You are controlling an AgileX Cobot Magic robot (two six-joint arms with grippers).
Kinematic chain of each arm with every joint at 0, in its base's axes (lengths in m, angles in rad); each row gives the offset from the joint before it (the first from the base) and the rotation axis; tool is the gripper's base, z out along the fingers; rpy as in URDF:
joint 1: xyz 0 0 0.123 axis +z
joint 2: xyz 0 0 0 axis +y
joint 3: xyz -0.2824 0 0.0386 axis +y
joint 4: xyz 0.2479 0 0.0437 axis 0.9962 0 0.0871
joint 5: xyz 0 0 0 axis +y
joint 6: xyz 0.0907 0 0.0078 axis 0.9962 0 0.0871
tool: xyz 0 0 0 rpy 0 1.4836 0
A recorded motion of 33 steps. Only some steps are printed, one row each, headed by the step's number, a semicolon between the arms.
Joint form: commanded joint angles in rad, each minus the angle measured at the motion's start. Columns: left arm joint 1, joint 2, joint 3, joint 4, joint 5, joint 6; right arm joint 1, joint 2, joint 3, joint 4, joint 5, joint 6.
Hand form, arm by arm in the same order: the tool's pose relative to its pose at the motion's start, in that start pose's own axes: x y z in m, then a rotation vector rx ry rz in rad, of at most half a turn. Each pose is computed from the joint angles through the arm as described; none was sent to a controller.
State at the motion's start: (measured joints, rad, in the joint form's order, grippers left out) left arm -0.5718 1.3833 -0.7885 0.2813 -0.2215 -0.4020; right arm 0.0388 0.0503 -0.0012 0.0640 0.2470 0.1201
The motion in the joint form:
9: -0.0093 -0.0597 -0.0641 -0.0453 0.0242 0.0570; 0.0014 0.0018 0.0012 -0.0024 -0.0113 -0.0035
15: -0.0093 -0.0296 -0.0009 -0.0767 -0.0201 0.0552; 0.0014 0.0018 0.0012 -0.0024 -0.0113 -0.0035
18: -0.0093 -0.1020 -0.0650 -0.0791 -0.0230 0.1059; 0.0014 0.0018 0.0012 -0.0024 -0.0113 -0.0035
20: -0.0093 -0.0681 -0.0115 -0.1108 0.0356 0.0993; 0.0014 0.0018 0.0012 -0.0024 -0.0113 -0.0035
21: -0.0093 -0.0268 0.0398 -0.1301 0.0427 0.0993; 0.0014 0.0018 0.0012 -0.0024 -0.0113 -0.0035
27: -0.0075 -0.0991 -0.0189 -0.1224 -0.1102 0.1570; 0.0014 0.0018 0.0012 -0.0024 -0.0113 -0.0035
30: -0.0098 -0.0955 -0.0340 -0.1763 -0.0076 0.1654; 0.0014 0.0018 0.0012 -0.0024 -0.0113 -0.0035
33: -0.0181 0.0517 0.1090 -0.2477 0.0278 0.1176; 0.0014 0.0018 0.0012 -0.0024 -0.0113 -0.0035
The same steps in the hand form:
9: -0.0336 -0.0066 -0.0142 0.0062 -0.1024 0.0215; -0.0005 0.0001 0.0002 -0.0016 -0.0081 -0.0061
15: -0.0092 -0.0033 -0.0070 0.0040 -0.0539 -0.0153; -0.0005 0.0001 0.0002 -0.0016 -0.0081 -0.0061
18: -0.0474 -0.0093 -0.0265 0.0187 -0.1924 0.0398; -0.0005 0.0001 0.0002 -0.0016 -0.0081 -0.0061
20: -0.0170 -0.0032 -0.0163 -0.0140 -0.0519 -0.0031; -0.0005 0.0001 0.0002 -0.0016 -0.0081 -0.0061
21: 0.0104 0.0012 -0.0076 -0.0321 0.0453 -0.0259; -0.0005 0.0001 0.0002 -0.0016 -0.0081 -0.0061
27: -0.0390 -0.0079 -0.0264 0.0237 -0.2311 0.0469; -0.0005 0.0001 0.0002 -0.0016 -0.0081 -0.0061
30: -0.0347 -0.0054 -0.0239 -0.0086 -0.1465 0.0012; -0.0005 0.0001 0.0002 -0.0016 -0.0081 -0.0061
33: 0.0508 0.0064 0.0043 -0.0709 0.1701 -0.1231; -0.0005 0.0001 0.0002 -0.0016 -0.0081 -0.0061

